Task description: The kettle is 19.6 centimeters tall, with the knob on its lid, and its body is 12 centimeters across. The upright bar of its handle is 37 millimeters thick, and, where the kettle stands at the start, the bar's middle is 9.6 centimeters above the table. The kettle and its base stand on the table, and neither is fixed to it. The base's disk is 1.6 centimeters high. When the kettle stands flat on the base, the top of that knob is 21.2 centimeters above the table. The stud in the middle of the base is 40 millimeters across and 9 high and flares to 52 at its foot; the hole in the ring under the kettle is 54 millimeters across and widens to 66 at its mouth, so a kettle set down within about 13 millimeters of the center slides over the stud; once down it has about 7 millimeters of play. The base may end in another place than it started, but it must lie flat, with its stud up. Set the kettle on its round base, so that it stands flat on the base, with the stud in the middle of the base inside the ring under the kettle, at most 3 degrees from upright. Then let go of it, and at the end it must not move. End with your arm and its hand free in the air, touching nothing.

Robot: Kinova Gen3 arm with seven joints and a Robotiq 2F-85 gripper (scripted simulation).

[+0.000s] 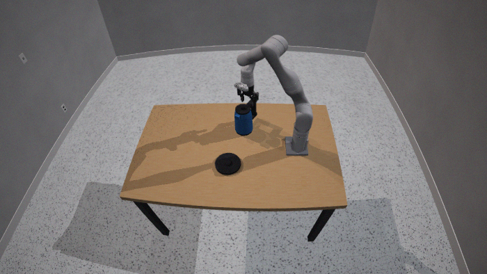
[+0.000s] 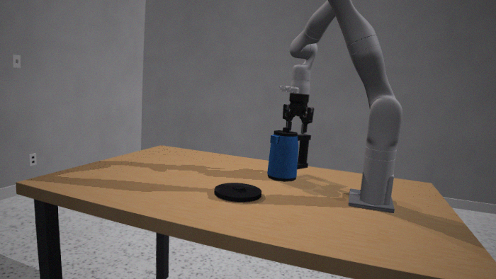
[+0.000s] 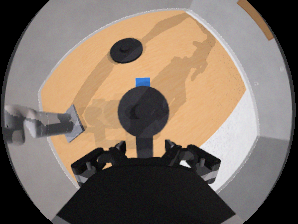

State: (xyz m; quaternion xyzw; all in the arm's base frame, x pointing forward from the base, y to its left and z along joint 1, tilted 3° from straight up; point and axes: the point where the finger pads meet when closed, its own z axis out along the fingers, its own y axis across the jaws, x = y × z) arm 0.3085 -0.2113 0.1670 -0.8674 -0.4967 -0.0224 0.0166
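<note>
Right now the blue kettle is 90 mm below my hand, 20 mm to the left of it and 10 mm ahead of it. Also, from my hand: round black base (330 mm to the left, 180 mm below, 110 mm ahead).
</note>
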